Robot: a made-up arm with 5 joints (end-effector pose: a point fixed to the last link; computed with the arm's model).
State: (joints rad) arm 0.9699 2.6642 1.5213 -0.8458 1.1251
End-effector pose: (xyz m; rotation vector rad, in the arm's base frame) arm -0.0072 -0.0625 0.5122 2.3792 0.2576 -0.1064
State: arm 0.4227 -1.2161 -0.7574 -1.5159 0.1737
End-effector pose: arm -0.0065 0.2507 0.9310 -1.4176 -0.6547 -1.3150
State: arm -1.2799 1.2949 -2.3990 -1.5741 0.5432
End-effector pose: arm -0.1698 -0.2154 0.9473 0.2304 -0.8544 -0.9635
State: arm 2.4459 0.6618 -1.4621 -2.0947 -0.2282
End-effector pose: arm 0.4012 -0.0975 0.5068 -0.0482 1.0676 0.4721
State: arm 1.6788 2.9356 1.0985 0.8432 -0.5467
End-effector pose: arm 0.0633 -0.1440 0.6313 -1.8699 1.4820 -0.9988
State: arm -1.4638 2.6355 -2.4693 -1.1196 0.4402
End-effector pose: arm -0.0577 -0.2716 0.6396 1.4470 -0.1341 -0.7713
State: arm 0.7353 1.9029 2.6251 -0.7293 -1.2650
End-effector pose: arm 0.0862 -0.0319 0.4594 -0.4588 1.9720 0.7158
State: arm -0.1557 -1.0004 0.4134 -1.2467 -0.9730
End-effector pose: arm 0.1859 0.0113 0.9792 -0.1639 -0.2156 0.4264
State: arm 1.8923 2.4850 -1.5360 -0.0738 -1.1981
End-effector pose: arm -0.0221 -0.2609 0.7758 0.8697 -0.3242 -1.8070
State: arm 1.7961 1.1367 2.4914 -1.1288 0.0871
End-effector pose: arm 0.3125 0.0997 0.6259 -1.4784 0.9941 0.3506
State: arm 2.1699 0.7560 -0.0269 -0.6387 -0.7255
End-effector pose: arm -0.0332 0.0645 0.4851 -2.1109 -1.4610 1.1043
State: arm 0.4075 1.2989 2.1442 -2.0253 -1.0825
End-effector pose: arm -0.0088 0.2066 0.6428 0.0845 0.6608 2.4630
